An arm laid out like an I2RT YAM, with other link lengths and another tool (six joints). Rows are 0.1 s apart.
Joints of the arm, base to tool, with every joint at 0 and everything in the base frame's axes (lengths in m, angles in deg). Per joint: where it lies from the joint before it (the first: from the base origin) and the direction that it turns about. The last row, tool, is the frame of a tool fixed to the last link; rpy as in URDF.
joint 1: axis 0 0 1 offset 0.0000 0.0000 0.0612
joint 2: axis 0 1 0 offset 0.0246 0.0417 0.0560
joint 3: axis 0 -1 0 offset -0.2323 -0.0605 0.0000
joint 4: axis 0 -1 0 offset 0.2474 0.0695 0.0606
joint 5: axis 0 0 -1 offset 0.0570 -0.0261 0.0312
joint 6: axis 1 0 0 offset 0.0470 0.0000 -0.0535
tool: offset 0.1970 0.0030 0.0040 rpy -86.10 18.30 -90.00
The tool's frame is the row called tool.
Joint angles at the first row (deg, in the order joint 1, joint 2, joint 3, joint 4, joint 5, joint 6):
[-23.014 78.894 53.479 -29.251 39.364 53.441]
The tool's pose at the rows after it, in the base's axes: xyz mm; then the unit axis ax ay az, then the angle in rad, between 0 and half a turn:
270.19, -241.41, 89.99, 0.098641, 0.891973, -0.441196, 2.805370
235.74, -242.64, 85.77, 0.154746, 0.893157, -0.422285, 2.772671
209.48, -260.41, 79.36, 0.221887, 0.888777, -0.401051, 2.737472
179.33, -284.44, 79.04, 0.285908, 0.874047, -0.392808, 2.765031
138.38, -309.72, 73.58, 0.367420, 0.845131, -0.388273, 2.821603
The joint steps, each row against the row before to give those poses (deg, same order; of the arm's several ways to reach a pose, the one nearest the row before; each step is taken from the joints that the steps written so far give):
[1.854 -8.306 -6.028 0.839 -1.006 -5.041]
[-4.728 -8.995 -5.701 -2.043 -3.652 3.112]
[-9.418 -5.003 -3.387 1.233 -6.616 0.545]
[-8.817 0.309 1.123 -0.848 -3.199 0.660]
[-8.901 2.580 1.397 -0.291 -0.982 2.622]

